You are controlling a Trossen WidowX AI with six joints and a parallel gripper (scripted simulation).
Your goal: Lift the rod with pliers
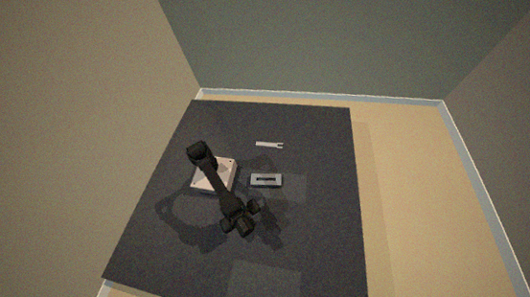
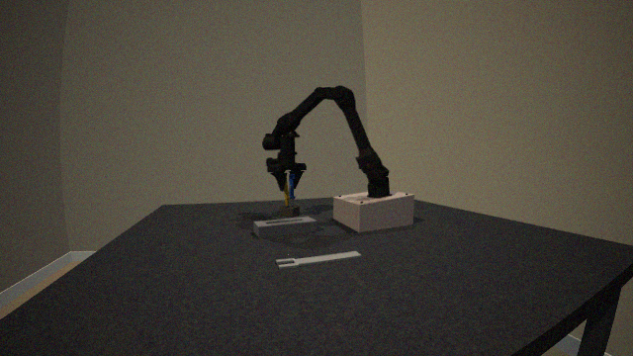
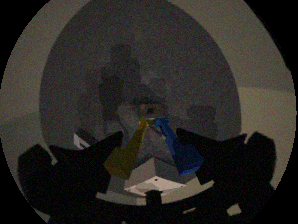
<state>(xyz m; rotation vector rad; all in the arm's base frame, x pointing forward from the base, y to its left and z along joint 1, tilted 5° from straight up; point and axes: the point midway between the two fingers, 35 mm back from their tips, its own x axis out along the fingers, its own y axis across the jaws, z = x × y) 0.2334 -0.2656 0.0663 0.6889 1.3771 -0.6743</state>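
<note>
Now: gripper tip 9 cm above the holster. Also, from my gripper tip: grey channel block: 24 cm to the left, 8 cm below, 8 cm ahead; flat white forked strip: 50 cm to the left, 10 cm below, 10 cm ahead.
</note>
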